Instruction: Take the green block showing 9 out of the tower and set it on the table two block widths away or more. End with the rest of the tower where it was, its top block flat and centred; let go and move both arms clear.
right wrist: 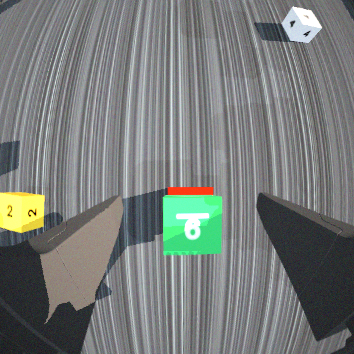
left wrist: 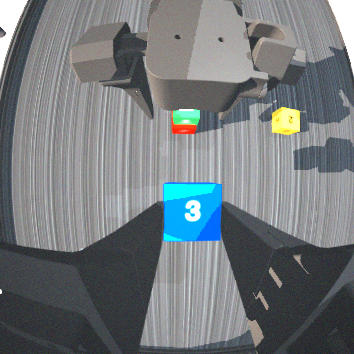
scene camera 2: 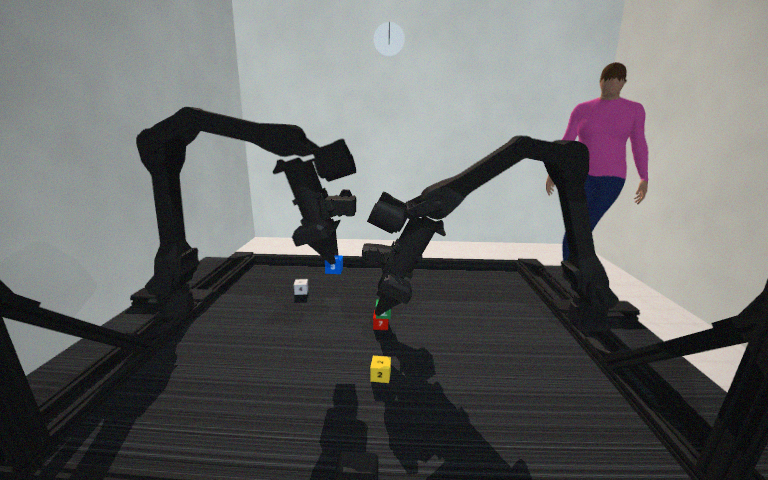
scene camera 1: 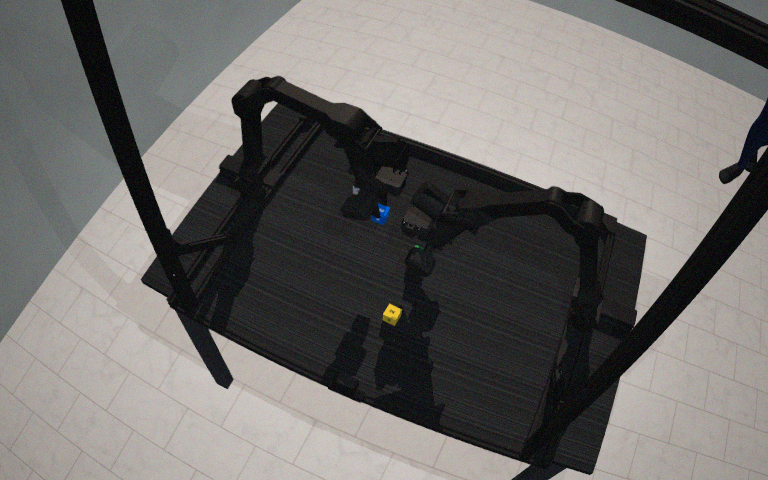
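Seen in the pictures: left gripper, fingertip midpoint: point(left wrist: 191, 208) point(scene camera 2: 334, 260) point(scene camera 1: 381, 212); right gripper, fingertip midpoint: point(right wrist: 191, 201) point(left wrist: 185, 116) point(scene camera 2: 377, 304) point(scene camera 1: 413, 251); left arm's base, link origin: point(scene camera 2: 176, 310) point(scene camera 1: 252, 195); right arm's base, link origin: point(scene camera 2: 586, 323) point(scene camera 1: 580, 323).
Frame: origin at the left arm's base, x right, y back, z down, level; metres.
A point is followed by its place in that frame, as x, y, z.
The green block point(scene camera 1: 417, 246) @(-0.011, -0.463, -0.039) point(scene camera 2: 385, 309) point(left wrist: 185, 116) @(0.002, -0.457, -0.038) point(right wrist: 192, 235) @(0.002, -0.478, -0.038) is on the red block showing 7 point(scene camera 2: 380, 323) @(0.016, -0.467, 0.003) point(left wrist: 184, 129) @(0.002, -0.451, -0.003) point(right wrist: 190, 191) @(0.000, -0.454, -0.010). In scene camera 2 it looks shifted slightly right of the red one. In the right wrist view its face shows a 9 upside down with its bar. My right gripper point(left wrist: 185, 116) @(0.002, -0.459, -0.034) point(right wrist: 191, 201) @(0.002, -0.459, -0.034) is open, its fingers apart on either side of the green block, not touching it in the right wrist view. My left gripper point(left wrist: 191, 208) @(0.002, -0.370, -0.133) is shut on the blue block showing 3 point(scene camera 1: 384, 211) @(0.002, -0.377, -0.139) point(scene camera 2: 338, 266) @(0.018, -0.380, -0.127) point(left wrist: 192, 212) @(0.002, -0.369, -0.139), above the table.
A yellow block showing 2 point(scene camera 1: 391, 314) @(0.169, -0.475, -0.009) point(scene camera 2: 380, 369) @(0.178, -0.475, -0.007) point(left wrist: 285, 121) @(0.152, -0.469, -0.010) point(right wrist: 22, 212) @(0.146, -0.474, -0.008) lies nearer scene camera 2 than the tower. A white block showing 4 point(scene camera 1: 355, 190) @(-0.135, -0.241, 0.003) point(scene camera 2: 300, 287) @(-0.137, -0.250, -0.001) point(right wrist: 301, 25) @(-0.140, -0.265, -0.006) lies left of the tower in scene camera 2. The two arms' wrists are close together.
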